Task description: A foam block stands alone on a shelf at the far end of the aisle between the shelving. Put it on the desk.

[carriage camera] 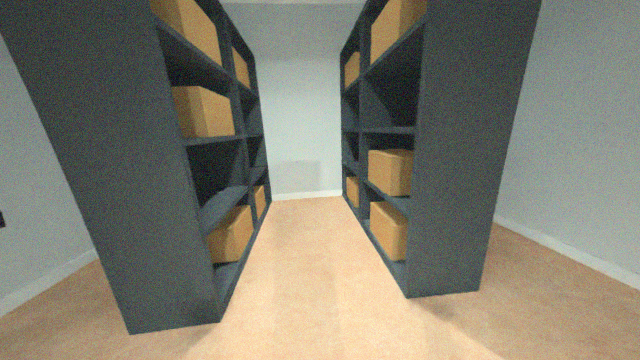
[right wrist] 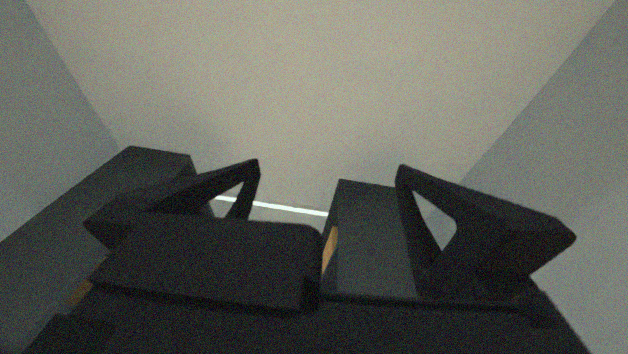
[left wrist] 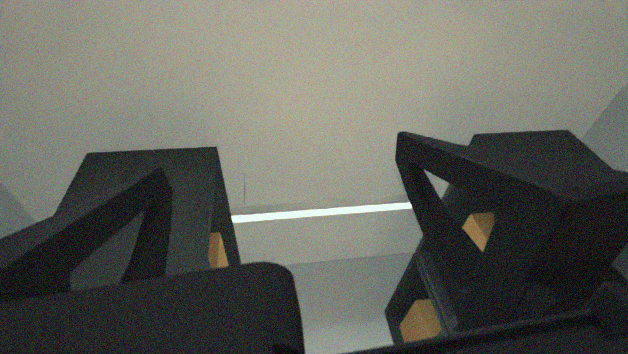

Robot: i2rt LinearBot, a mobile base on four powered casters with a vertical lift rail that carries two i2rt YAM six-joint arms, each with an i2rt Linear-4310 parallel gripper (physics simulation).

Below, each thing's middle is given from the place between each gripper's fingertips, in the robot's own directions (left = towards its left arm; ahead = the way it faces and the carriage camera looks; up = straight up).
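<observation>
The shelf [carriage camera: 202, 113] is what I measure my left hand from: the hand is 120 cm short of it, 10 cm below it and 51 cm to the right of it.
</observation>
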